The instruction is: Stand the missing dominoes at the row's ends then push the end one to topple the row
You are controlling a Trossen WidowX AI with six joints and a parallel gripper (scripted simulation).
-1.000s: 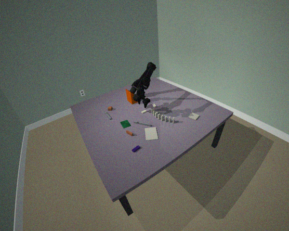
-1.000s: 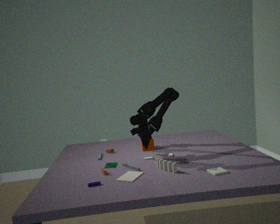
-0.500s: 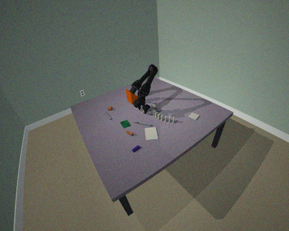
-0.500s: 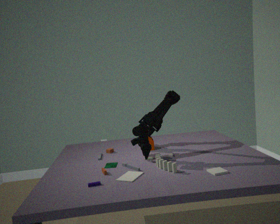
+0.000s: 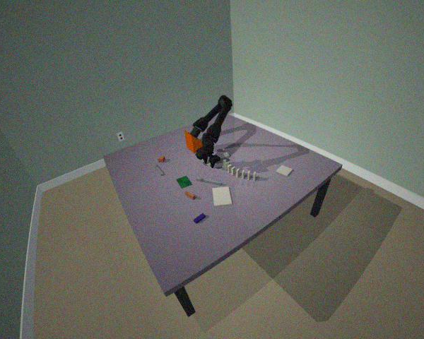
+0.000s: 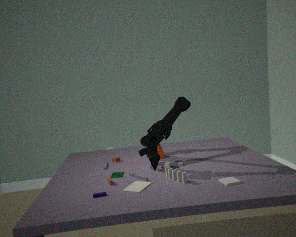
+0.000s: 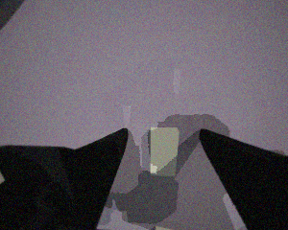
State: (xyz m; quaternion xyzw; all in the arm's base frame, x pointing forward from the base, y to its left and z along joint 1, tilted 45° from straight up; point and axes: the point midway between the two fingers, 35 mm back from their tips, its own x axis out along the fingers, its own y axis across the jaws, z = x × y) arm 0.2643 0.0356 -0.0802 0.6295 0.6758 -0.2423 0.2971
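Right now the green tile is 21 cm to the right of my gripper tip and 6 cm ahead of it. From my gripper tip the other things lie so: grey rod (15 cm ahead, 9 cm to the right, 1 cm above); cream card (30 cm ahead, 10 cm to the right); grey bar (30 cm to the right, 17 cm behind).
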